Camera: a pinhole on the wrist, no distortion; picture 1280 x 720 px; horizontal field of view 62.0 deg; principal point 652.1 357.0 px. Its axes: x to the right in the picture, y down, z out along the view. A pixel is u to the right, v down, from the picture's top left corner.
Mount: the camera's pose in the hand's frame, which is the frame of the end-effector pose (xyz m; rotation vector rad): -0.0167 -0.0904 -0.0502 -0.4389 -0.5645 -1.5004
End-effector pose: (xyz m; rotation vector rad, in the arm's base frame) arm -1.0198 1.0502 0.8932 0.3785 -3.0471 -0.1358
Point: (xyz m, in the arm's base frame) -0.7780 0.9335 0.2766
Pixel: outside the picture
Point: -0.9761 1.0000 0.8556
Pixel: 990 246
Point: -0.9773 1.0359 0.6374
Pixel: 1236 308
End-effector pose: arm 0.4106 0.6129 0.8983 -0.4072 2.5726 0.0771
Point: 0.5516 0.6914 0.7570
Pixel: 843 264
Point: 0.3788 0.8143 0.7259
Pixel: 295 676
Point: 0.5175 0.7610 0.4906
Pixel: 896 657
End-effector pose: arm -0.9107 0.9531 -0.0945 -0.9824 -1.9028 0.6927
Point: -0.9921 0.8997 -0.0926
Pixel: 1103 434
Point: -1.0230 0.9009 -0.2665
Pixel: 722 190
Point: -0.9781 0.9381 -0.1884
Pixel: 595 357
